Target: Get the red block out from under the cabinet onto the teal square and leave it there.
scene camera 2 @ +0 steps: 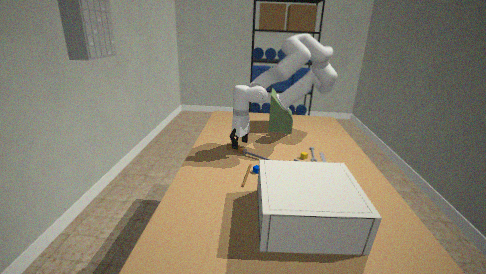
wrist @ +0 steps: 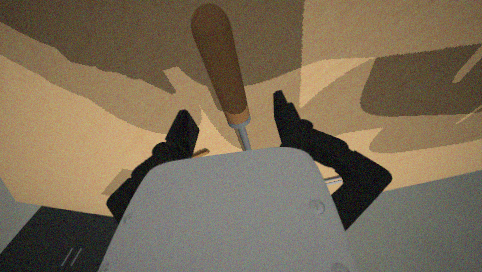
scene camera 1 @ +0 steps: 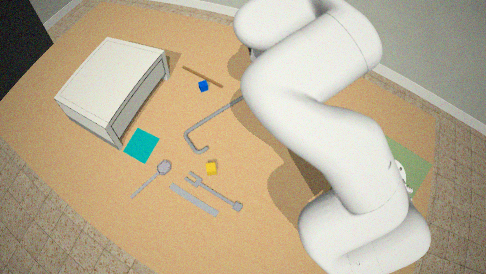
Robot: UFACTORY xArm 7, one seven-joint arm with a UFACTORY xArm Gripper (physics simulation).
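Places are measured from the arm's base along level axes (x ahead, y left, z up), in centimetres.
Pixels of known places: gripper, fingertip midpoint: (scene camera 2: pixel 239 145) (wrist: pixel 231 112); arm's base, link origin: (scene camera 2: pixel 281 102).
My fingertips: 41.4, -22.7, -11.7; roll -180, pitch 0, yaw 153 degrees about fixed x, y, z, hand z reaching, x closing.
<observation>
Ahead of a thing's pixels: the offset from my fingertips to its top centre, as dx, dy, dz. "pt": to the spot under its first point.
The red block does not show in any view. The white cabinet @[+44.5, +25.7, +9.3] (scene camera 1: pixel 112 75) (scene camera 2: pixel 310 187) stands on the table; its underside is mostly hidden. The teal square @[pt +23.5, +35.5, -4.2] (scene camera 1: pixel 141 145) lies beside the cabinet's front corner. A hooked metal tool (scene camera 1: pixel 212 117) (scene camera 2: pixel 256 155) lies on the table, its bent end towards the teal square; its wooden handle @[-0.7, -1.3, -0.8] (wrist: pixel 220 65) shows in the wrist view. My gripper (scene camera 2: pixel 240 144) (wrist: pixel 231 112) is open and empty, pointing down low above the table at the tool's handle end. The handle appears between the fingers' lines but is not gripped. The arm hides the gripper in scene camera 1.
A blue block @[+17.0, +9.0, -1.8] (scene camera 1: pixel 203 86) (scene camera 2: pixel 256 169) and a thin wooden stick @[+20.4, +4.9, -3.6] (scene camera 1: pixel 192 71) (scene camera 2: pixel 246 176) lie between cabinet and tool. A yellow block @[+0.8, +32.0, -1.8] (scene camera 1: pixel 211 168) (scene camera 2: pixel 304 155), a round-headed tool @[pt +12.9, +37.8, -4.0] (scene camera 1: pixel 164 167), a forked tool @[-2.5, +37.3, -3.4] (scene camera 1: pixel 217 193) and a flat bar @[+1.1, +41.8, -4.1] (scene camera 1: pixel 194 200) lie past the hook.
</observation>
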